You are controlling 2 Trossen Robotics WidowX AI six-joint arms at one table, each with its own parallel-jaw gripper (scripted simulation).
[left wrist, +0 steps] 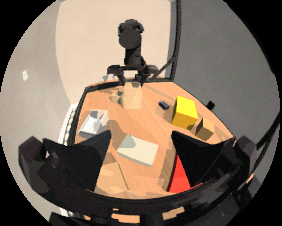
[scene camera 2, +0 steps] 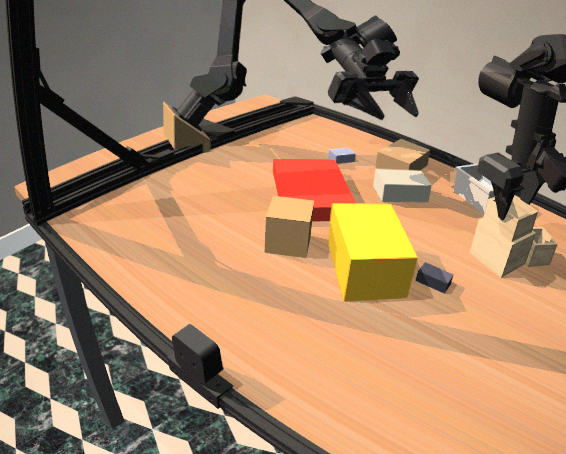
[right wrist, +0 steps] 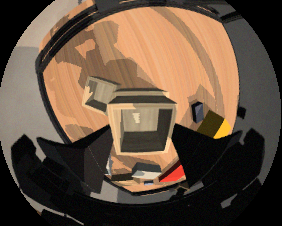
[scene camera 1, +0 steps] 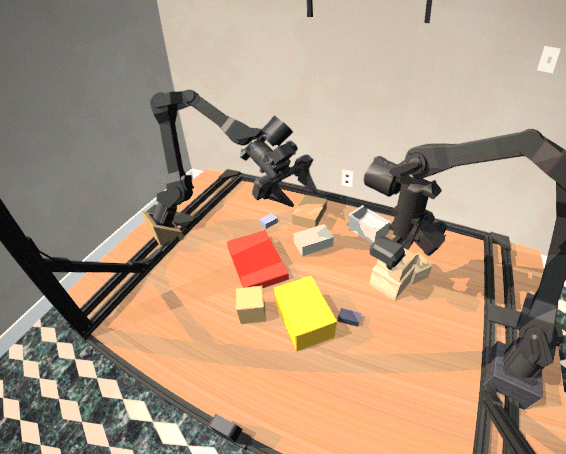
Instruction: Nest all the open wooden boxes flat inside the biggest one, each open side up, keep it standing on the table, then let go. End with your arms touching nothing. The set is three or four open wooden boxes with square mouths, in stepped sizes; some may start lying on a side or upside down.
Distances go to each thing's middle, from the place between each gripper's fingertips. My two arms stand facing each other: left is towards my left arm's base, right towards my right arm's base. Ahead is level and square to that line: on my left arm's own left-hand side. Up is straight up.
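Pale block (scene camera 2: 391,185): 6 cm to the right of my left hand, 1 cm behind it and 14 cm below it. Measured from the same left hand, the tan block (scene camera 2: 401,155) sits 9 cm ahead, 1 cm to the left and 14 cm below; the white tray (scene camera 2: 476,191) sits 12 cm ahead, 17 cm to the right and 13 cm below. As for the red block (scene camera 2: 320,180), my left hand is 14 cm above it, 4 cm to the right of it and 15 cm past it.
Counted from my right hand, the smallest wooden box (right wrist: 96,96) is 10 cm below, 5 cm to the right and 6 cm ahead; the dark block (scene camera 2: 429,275) is 11 cm below, 14 cm behind and 5 cm to the left; the biggest wooden box (scene camera 2: 496,252) is 10 cm below. My right gripper is 6 cm above the middle-sized wooden box (scene camera 2: 520,223).
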